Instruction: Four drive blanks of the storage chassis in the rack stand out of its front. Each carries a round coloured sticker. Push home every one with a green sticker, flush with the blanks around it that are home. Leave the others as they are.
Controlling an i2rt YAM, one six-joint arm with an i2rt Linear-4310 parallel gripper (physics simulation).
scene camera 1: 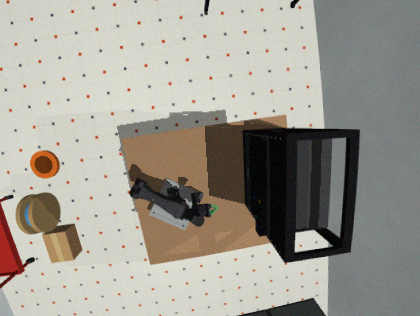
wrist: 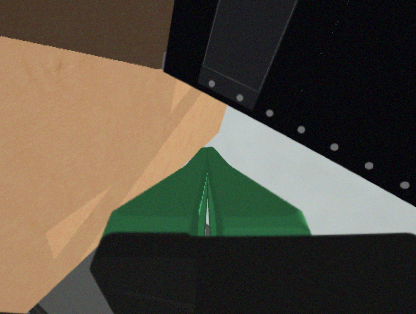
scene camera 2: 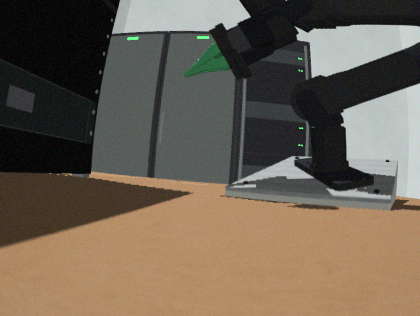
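Observation:
My gripper (scene camera 1: 214,209) (scene camera 2: 187,75) (wrist: 207,157) is shut and empty, its green fingertips together. It is in the air above the wooden top, in front of the black rack (scene camera 1: 289,200) (scene camera 2: 102,75) (wrist: 318,138) and apart from it. In the wrist view the fingertips point past the rack's lower edge, over the wooden top and pale floor. In scene camera 1, tiny coloured spots, one of them yellow (scene camera 1: 259,201), show on the rack's dark front. The drive blanks and their stickers cannot be made out in any view.
A dark panel (scene camera 2: 55,107) (wrist: 245,45) sits low in the rack. The arm's metal base plate (scene camera 1: 168,218) (scene camera 2: 310,199) stands on the wooden top (scene camera 1: 165,250) (scene camera 2: 200,260) (wrist: 75,125). Grey cabinets (scene camera 2: 125,110) stand behind. An orange ring (scene camera 1: 34,165) and a carton (scene camera 1: 61,243) are at the far left.

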